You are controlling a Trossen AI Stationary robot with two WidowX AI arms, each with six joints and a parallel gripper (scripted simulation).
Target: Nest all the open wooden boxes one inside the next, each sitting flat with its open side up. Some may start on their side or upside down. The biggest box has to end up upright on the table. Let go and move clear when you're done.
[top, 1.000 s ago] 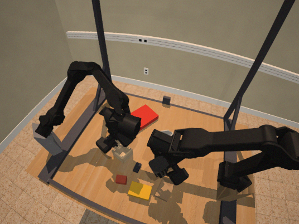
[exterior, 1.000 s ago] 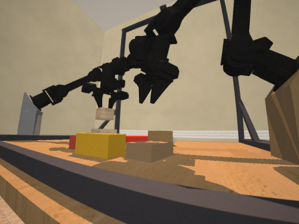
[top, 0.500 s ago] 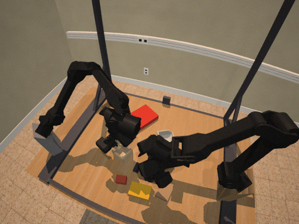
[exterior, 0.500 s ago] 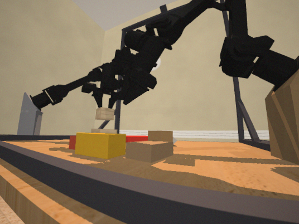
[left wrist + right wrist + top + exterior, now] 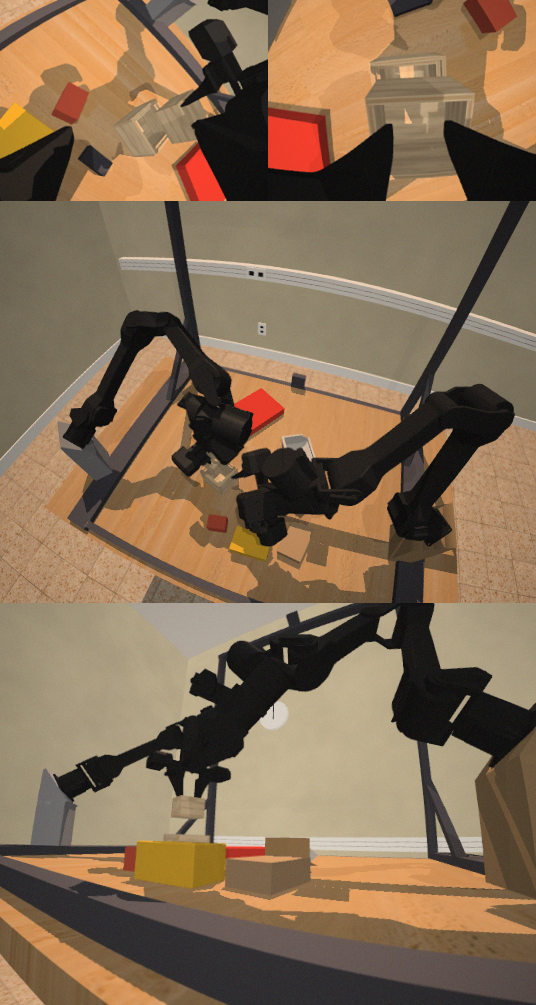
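Now: the small wooden box 50 mm below my right hand. Round my right hand: small red block 140 mm below, 140 mm ahead, 40 mm to the left; small dark block 150 mm below, 90 mm to the left, 50 mm ahead; grey-white open box 210 mm to the left, 140 mm behind, 130 mm below.
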